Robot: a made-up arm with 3 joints. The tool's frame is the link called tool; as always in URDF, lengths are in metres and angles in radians. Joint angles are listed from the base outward. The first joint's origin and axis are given. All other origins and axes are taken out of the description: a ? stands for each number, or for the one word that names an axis. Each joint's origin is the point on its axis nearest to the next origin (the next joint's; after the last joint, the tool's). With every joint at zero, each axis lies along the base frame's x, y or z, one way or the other. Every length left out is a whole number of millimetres.
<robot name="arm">
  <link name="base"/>
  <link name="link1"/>
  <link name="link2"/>
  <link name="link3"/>
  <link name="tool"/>
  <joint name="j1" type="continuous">
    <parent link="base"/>
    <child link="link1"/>
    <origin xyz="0 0 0.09" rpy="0 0 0"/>
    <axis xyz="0 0 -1"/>
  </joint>
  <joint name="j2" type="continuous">
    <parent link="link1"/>
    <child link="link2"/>
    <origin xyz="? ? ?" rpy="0 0 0"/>
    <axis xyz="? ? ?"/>
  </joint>
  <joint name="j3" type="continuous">
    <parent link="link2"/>
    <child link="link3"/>
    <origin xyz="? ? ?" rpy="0 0 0"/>
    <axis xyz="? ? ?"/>
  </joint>
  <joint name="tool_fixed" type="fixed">
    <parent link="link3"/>
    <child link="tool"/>
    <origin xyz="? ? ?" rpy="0 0 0"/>
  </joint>
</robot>
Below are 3 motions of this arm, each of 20 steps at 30 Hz.
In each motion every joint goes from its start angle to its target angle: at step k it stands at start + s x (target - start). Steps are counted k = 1, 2, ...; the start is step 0. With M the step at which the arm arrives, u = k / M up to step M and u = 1 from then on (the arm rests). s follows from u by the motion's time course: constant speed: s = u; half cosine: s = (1 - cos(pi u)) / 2; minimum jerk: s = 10 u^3 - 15 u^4 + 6 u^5.
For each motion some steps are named. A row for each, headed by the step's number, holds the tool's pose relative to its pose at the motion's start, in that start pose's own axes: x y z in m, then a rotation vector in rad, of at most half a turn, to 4 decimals.
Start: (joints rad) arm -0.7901 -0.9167 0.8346
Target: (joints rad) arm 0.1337 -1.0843 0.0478
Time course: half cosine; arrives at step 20
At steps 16, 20:
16: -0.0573 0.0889 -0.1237 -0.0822 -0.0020 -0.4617
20: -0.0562 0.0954 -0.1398 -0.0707 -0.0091 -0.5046

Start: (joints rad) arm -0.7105 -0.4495 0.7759
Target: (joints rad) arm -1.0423 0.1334 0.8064
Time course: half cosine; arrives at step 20
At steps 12, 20:
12: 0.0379 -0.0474 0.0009 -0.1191 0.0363 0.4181
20: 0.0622 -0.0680 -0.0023 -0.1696 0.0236 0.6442

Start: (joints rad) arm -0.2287 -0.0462 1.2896
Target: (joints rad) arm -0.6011 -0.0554 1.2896
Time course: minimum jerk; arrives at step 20
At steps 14, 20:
14: 0.0149 -0.0633 -0.0414 0.3012 0.0156 0.0790
20: 0.0183 -0.0739 -0.0515 0.3598 0.0189 0.0945

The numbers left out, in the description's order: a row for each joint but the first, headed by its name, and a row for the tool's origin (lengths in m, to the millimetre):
j2: xyz -0.2 -0.09 0, axis -1 0 0
j3: xyz 0 -0.02 -0.1, axis 0 -1 0
tool: xyz 0.05 0 0.04

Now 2 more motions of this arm.
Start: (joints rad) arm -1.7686 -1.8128 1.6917
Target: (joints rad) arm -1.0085 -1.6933 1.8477
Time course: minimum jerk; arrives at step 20
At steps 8, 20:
8: -0.0592 -0.0166 0.0093 0.0584 -0.2848 0.0296
20: -0.1844 -0.0506 -0.0236 0.1593 -0.9035 0.0851

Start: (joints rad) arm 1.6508 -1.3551 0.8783
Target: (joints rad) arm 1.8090 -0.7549 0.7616
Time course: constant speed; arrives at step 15
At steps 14, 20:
14: -0.0113 -0.0101 -0.0062 -0.4318 -0.0256 0.3617
20: -0.0120 -0.0105 -0.0064 -0.4662 -0.0266 0.3835

